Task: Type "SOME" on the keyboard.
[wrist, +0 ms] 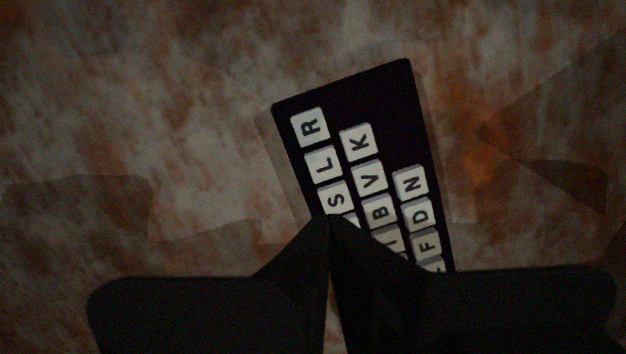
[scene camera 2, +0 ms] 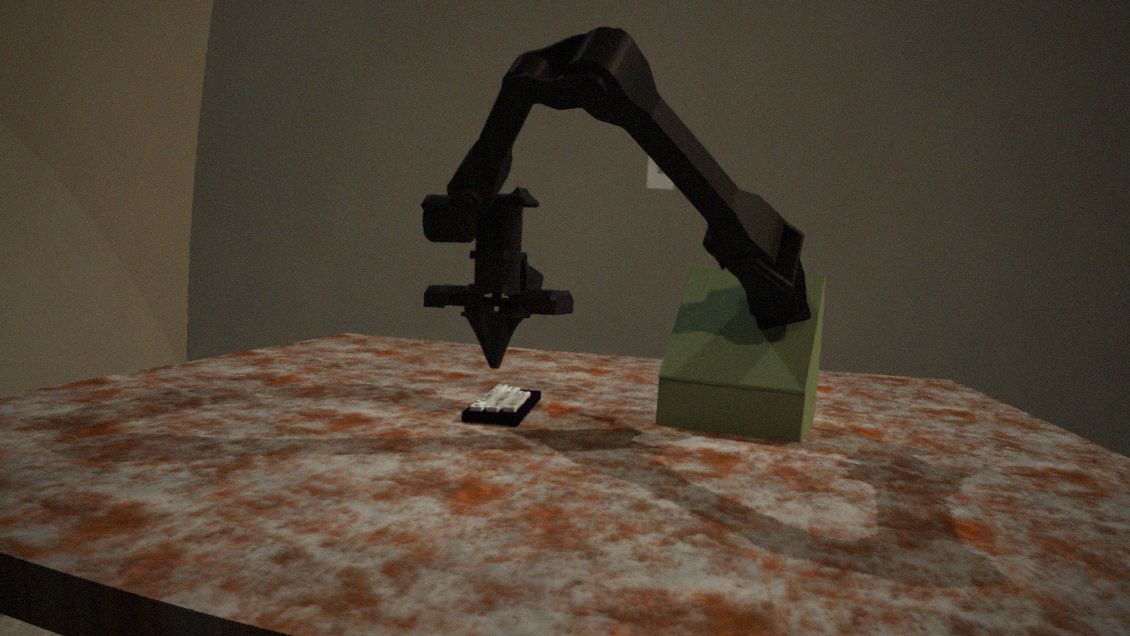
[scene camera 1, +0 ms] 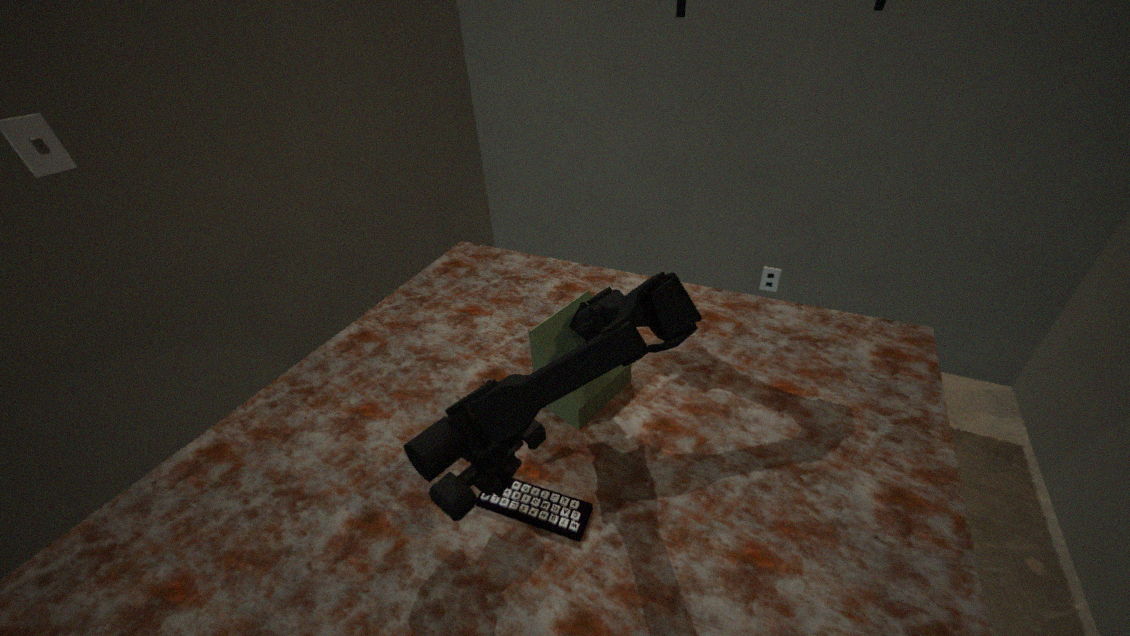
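Where they show: gripper, fingertip midpoint: (wrist: 326, 225) (scene camera 2: 494, 368) (scene camera 1: 498, 494); arm's base, origin of the base link: (scene camera 2: 779, 304) (scene camera 1: 587, 323).
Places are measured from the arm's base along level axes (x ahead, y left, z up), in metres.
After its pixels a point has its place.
A small black keyboard (scene camera 1: 583, 527) @[z -0.137, x 0.323, y 0.133 m] (scene camera 2: 491, 420) @[z -0.143, x 0.309, y 0.133 m] (wrist: 370, 90) @[z -0.136, x 0.312, y -0.045 m] with white letter keys lies flat on the table. In the wrist view the S key (wrist: 335, 199) @[z -0.131, x 0.339, y -0.003 m] shows just beyond the fingertips, with the L key (wrist: 323, 164) @[z -0.131, x 0.340, y -0.020 m] and the R key (wrist: 310, 127) @[z -0.131, x 0.341, y -0.037 m] farther up the same row. The V key (wrist: 369, 178) @[z -0.131, x 0.322, y -0.008 m], B key (wrist: 380, 211) @[z -0.131, x 0.320, y 0.009 m] and a partly hidden I key (wrist: 389, 240) @[z -0.131, x 0.318, y 0.026 m] are in the middle row. The O, M and E keys do not show there. My gripper (scene camera 2: 494, 366) @[z -0.105, x 0.344, y -0.005 m] (wrist: 326, 225) @[z -0.105, x 0.344, y -0.005 m] is shut and empty, pointing down above the keyboard, its tips apart from the keys.
The arm's base is on a green block (scene camera 1: 581, 406) @[z -0.089, x 0.132, y 0.045 m] (scene camera 2: 735, 406) @[z -0.116, x 0.047, y 0.065 m] that stands on the mottled table (scene camera 1: 790, 489) @[z -0.149, x 0.114, y 0.412 m] (scene camera 2: 395, 521) @[z -0.149, x 0.282, y 0.474 m]. Walls rise behind the table. Shadows of the arm fall across the table top.
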